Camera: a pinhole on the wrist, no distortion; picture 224 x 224 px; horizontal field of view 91.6 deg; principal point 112.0 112.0 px. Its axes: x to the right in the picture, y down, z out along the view. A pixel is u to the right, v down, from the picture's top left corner.
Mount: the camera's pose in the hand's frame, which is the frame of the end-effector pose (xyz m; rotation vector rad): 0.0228 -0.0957 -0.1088 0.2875 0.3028 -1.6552
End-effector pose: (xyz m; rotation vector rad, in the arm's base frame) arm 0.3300 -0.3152 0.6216 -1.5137 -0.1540 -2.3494
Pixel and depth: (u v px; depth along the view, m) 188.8 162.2 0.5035
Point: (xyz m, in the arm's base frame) 0.2313 0.2885 0.9664
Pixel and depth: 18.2 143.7 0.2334
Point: 0.4438 -0.2902 0.7962
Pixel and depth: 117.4 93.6 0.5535
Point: 0.5983 0.1031 0.7501
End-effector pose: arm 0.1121 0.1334 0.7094 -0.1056 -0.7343 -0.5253
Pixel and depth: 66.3 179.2 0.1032
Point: 0.1180 0.0101 0.7610
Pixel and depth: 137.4 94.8 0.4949
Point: -0.3078 -0.0755 0.8615
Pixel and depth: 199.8 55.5 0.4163
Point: -0.3950 -0.1892 0.6310
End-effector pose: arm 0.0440 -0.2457 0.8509 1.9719 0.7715 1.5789
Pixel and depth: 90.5 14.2 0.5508
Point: 0.3958 -0.4781 0.3337
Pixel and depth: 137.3 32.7 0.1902
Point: 0.0552 -0.1944 0.6231
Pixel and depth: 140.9 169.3 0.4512
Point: 0.2925 0.1974 0.6956
